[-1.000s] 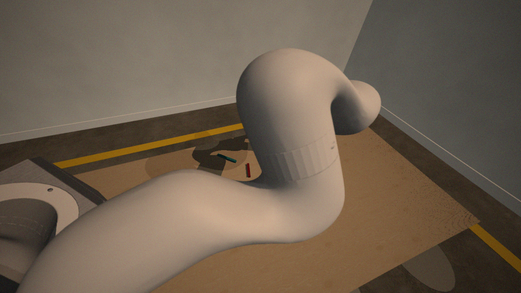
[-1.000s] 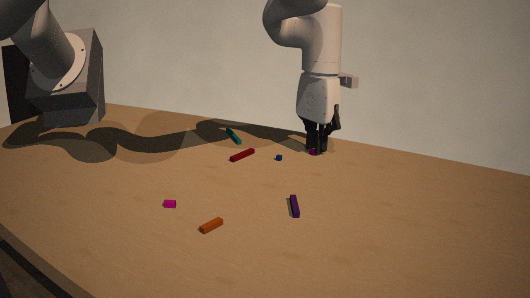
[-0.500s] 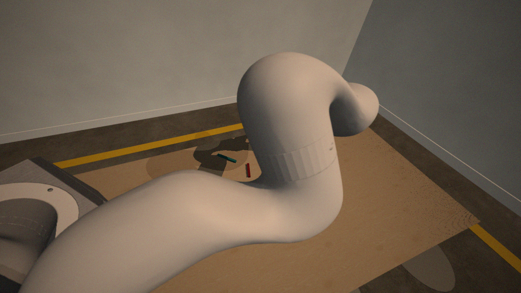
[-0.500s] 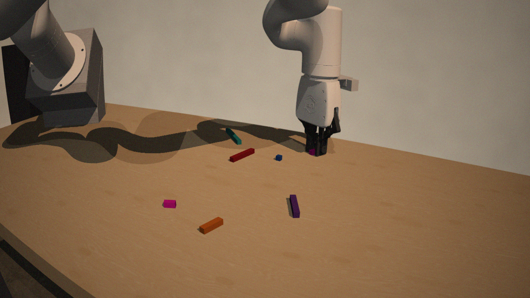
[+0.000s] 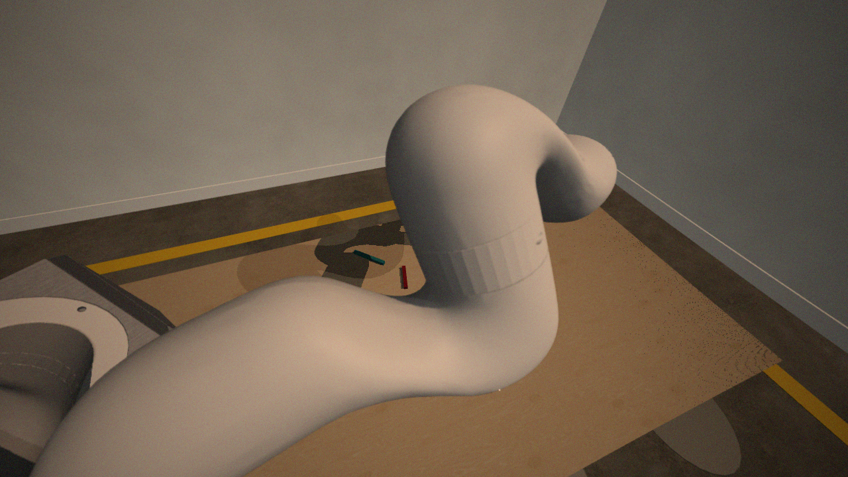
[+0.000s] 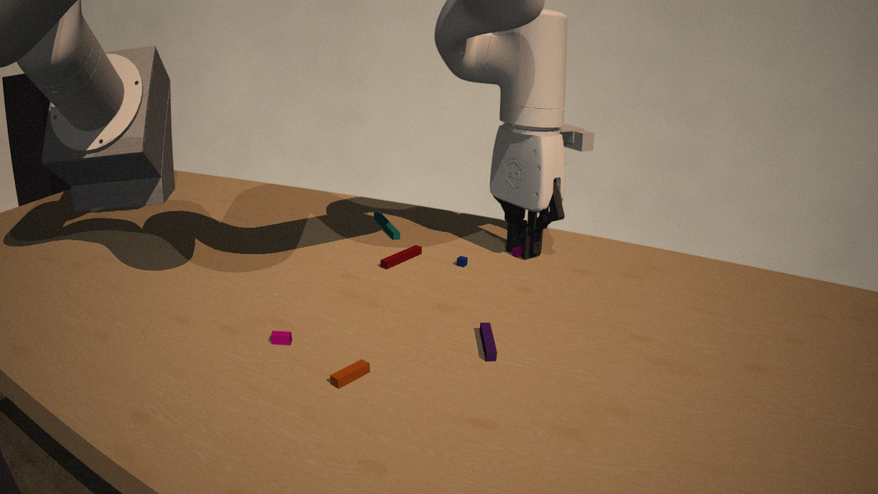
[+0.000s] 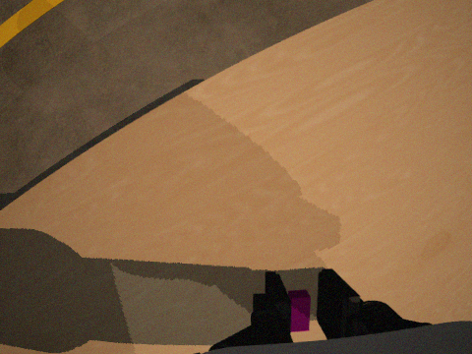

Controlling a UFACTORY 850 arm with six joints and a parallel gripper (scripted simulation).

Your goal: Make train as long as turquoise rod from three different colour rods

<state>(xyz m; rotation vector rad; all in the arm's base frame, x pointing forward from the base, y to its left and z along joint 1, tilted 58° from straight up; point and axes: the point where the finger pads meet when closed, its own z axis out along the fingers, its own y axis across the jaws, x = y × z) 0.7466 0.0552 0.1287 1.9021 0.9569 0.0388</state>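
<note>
The blue rod is 8 cm behind my hand, 5 cm to the right of it and 2 cm below it. The rest, counted from my hand: purple rod: 25 cm to the right, 5 cm behind, 2 cm below; then red rod: 16 cm behind, 4 cm to the right, 2 cm below; then turquoise rod: 20 cm behind, 8 cm to the left, 2 cm below.
</note>
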